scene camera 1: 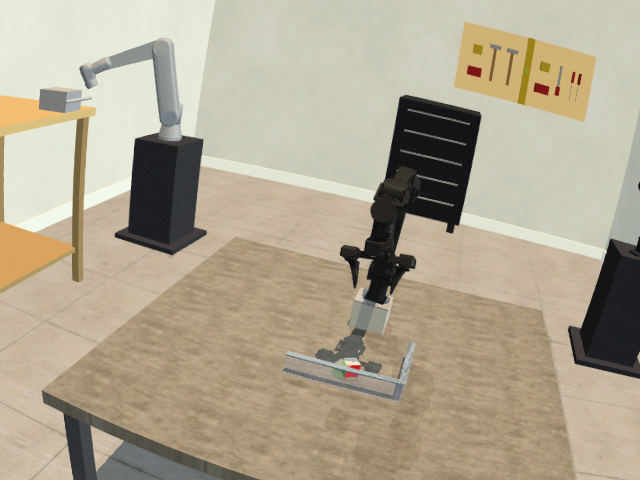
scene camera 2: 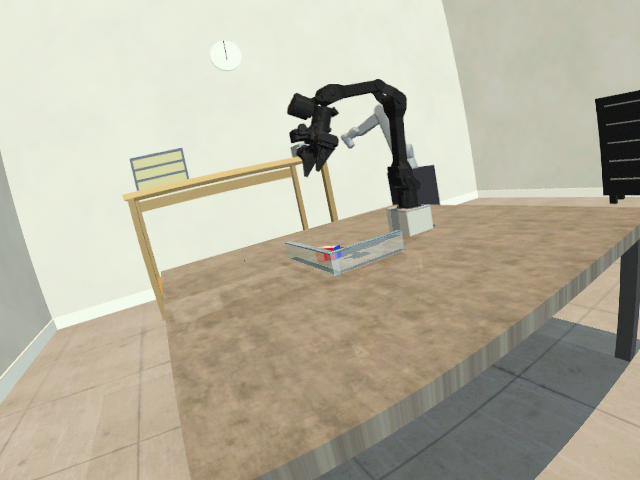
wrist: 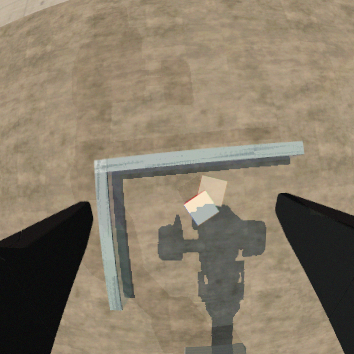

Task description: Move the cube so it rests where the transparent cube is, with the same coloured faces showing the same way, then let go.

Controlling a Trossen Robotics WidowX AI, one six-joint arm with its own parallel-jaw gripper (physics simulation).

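Pixels of known places: gripper, fingertip midpoint: (scene camera 1: 372, 291) (scene camera 2: 311, 174) (wrist: 185, 206); arm's base, link origin: (scene camera 1: 375, 298) (scene camera 2: 408, 206).
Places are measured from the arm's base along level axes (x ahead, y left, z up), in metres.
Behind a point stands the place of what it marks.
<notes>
The solid cube (scene camera 1: 353, 369) @(x 0.405, y 0.038, z -0.030 m) (scene camera 2: 336, 252) @(x 0.393, y 0.179, z -0.031 m) (wrist: 201, 207) stands inside the corner of a low clear wall; its top is white, with red and green sides in scene view 1 and red and blue sides in scene view 2. The transparent cube (scene camera 1: 338, 370) @(x 0.420, y 0.003, z -0.036 m) (scene camera 2: 321, 257) @(x 0.415, y 0.125, z -0.046 m) (wrist: 215, 188) is pale and overlaps the solid cube in the views. In the wrist view it appears between the solid cube and the long wall, turned at a different angle. My gripper (scene camera 1: 373, 289) @(x 0.355, y 0.035, z 0.176 m) (scene camera 2: 312, 172) @(x 0.355, y 0.035, z 0.176 m) (wrist: 185, 206) @(x 0.355, y 0.035, z 0.176 m) is open and empty, high above the table, with both cubes between its fingers in the wrist view.
The L-shaped clear wall (scene camera 1: 315, 360) @(x 0.414, y -0.063, z -0.030 m) (scene camera 2: 369, 242) @(x 0.288, y 0.174, z -0.034 m) (wrist: 200, 153) @(x 0.412, y 0.017, z -0.030 m) has one long side near the cubes and a shorter side joined at a corner. The arm's pale base block (scene camera 1: 369, 316) @(x 0.059, y 0.002, z -0.039 m) (scene camera 2: 416, 220) @(x 0.019, y 0.053, z -0.043 m) stands on the table (scene camera 1: 232, 320) @(x 0.240, y -0.374, z -0.089 m) (scene camera 2: 361, 335) @(x 0.528, y 0.505, z -0.090 m) behind the wall.
</notes>
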